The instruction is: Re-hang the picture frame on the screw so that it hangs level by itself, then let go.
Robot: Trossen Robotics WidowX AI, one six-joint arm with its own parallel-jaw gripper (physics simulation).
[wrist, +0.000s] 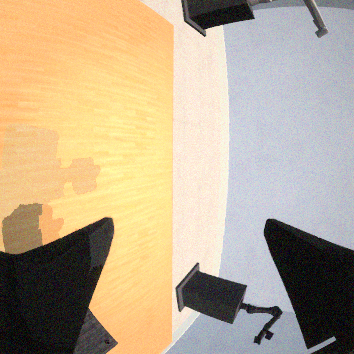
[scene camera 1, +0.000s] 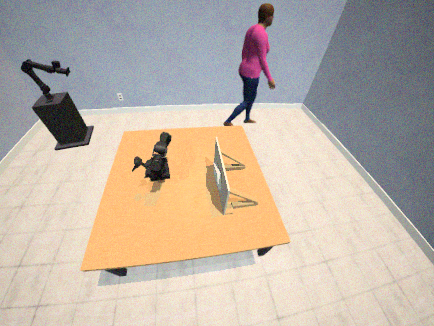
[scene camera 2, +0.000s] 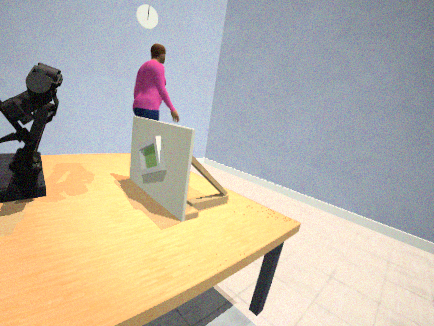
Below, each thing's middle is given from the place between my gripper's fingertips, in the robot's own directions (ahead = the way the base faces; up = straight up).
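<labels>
Grey upright board [scene camera 2: 169, 188] now 540 mm ahead of my hand, 70 mm to the right of it, 100 mm below it.
</labels>
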